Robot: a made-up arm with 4 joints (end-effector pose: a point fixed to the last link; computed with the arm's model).
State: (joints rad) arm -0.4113 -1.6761 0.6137 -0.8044
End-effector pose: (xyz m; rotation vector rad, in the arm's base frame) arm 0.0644 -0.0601 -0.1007 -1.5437 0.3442 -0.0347
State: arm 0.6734 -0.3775 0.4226 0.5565
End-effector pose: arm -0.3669 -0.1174 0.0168 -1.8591 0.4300 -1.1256
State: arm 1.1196 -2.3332 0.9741 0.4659
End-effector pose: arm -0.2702 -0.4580 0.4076 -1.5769 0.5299 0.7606
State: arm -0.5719 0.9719 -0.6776 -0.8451
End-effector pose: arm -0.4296 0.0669 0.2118 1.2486 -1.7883 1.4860
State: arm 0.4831 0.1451 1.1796 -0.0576
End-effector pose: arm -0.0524 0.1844 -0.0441 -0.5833 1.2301 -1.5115
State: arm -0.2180 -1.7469 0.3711 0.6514
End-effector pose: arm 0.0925 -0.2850 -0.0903 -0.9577 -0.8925 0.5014
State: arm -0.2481 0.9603 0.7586 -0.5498
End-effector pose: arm -0.0112 0.3270 0.0195 -0.0391 2.2716 -1.4596
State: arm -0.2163 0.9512 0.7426 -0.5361
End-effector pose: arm -0.0125 0.3168 0.0100 -0.0604 2.2510 -1.5074
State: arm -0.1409 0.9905 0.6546 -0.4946
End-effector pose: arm -0.0181 0.2915 -0.0142 -0.1088 2.2421 -1.6835
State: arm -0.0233 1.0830 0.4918 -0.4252
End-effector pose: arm -0.0317 0.2563 -0.0440 -0.1872 2.2560 -1.9738
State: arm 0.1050 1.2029 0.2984 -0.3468
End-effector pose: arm -0.0482 0.2305 -0.0639 0.2545 -2.1518 2.1195
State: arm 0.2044 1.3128 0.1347 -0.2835
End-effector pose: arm -0.0562 0.2237 -0.0713 0.2698 -1.9469 2.0178
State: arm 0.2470 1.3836 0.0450 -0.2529
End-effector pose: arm -0.0550 0.2284 -0.0714 0.2627 -1.8647 1.9349
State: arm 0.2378 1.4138 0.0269 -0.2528
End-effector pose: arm -0.0518 0.2362 -0.0682 0.2493 -1.8646 1.9014
